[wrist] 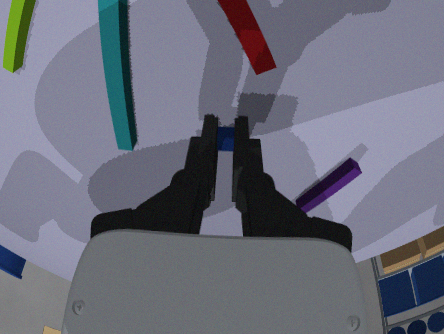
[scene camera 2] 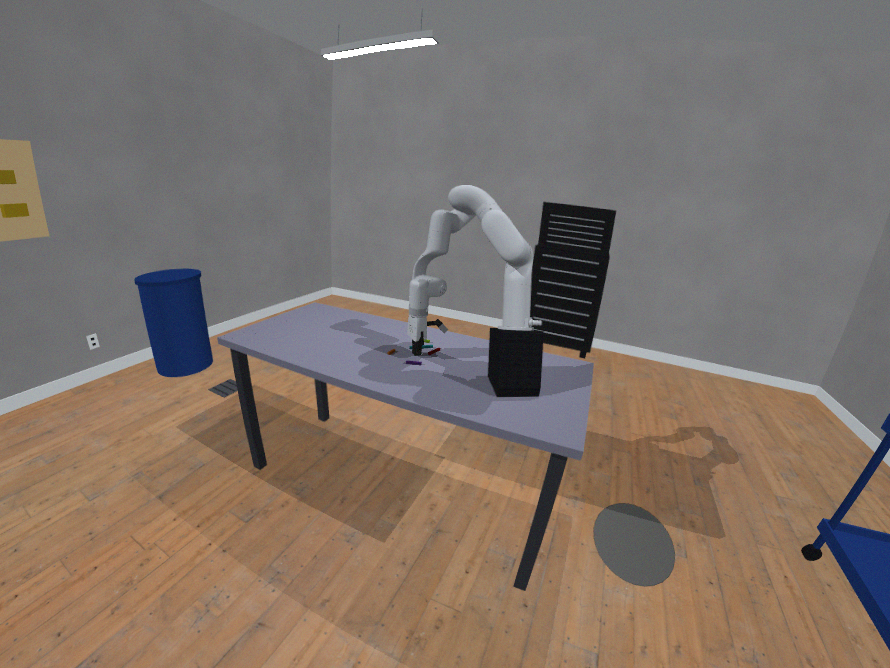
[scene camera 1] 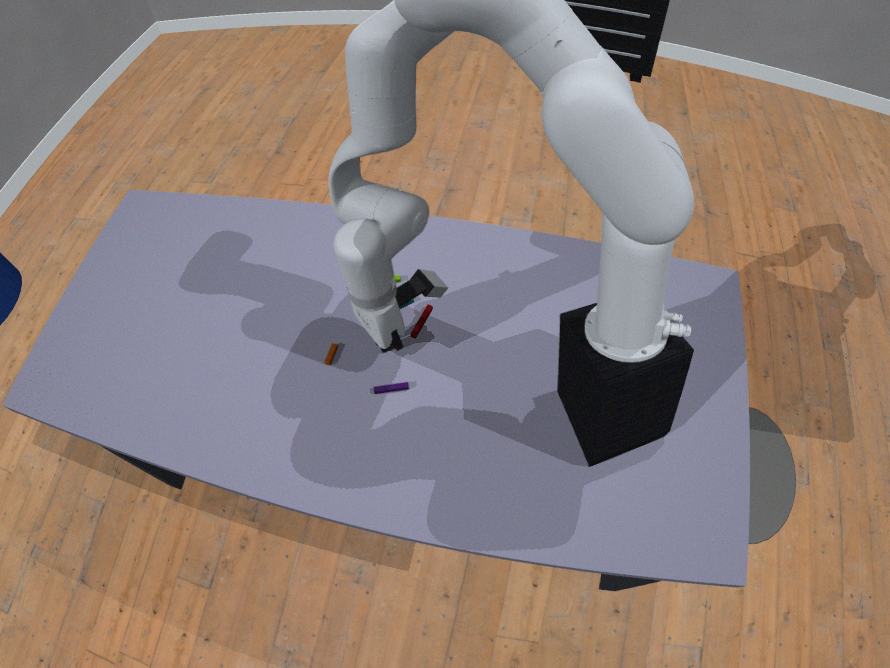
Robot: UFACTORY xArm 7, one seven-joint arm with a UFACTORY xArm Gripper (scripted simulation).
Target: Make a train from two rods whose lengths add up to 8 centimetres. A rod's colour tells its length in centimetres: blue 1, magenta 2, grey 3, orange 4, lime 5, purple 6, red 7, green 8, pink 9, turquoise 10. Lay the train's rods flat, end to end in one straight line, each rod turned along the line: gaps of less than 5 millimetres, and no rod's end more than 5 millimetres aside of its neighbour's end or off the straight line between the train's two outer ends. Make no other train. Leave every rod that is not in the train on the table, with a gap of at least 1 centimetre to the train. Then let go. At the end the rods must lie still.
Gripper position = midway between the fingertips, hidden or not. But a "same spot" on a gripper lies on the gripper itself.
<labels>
gripper: wrist 225,134; scene camera 2; scene camera 1
same spot on gripper: (scene camera 1: 396,343) = (scene camera 2: 421,340)
</labels>
